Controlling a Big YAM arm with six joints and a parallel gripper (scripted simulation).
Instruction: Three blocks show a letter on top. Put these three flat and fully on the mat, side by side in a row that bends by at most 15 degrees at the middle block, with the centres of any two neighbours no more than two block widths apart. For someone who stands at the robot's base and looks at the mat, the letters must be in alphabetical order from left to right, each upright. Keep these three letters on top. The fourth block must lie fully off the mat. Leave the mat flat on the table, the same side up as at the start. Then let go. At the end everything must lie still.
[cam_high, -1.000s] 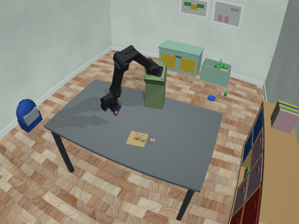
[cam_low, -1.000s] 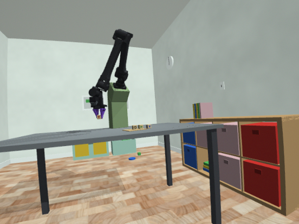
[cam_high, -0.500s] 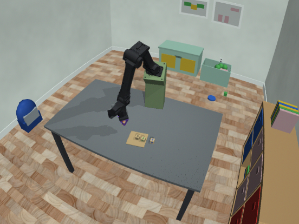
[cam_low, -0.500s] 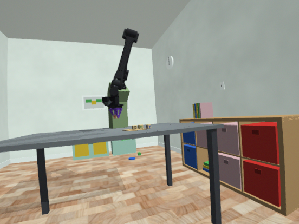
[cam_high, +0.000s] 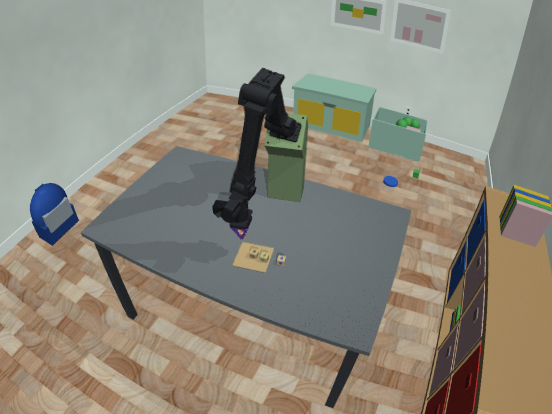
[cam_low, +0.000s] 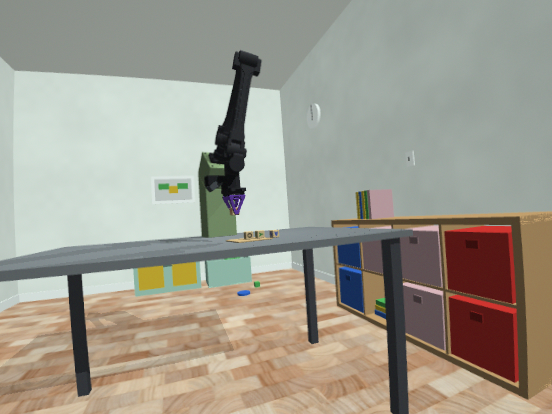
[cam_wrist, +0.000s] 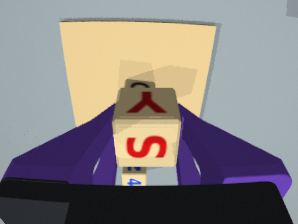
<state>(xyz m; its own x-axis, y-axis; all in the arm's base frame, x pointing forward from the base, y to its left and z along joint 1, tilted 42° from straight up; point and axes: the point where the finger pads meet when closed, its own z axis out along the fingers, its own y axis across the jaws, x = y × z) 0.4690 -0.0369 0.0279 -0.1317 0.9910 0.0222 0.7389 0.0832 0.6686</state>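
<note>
The wooden block lies 90 mm below my hand and 50 mm to the left of it. The rest, counted from my hand: mat 110 mm below, 50 mm to the left.
</note>
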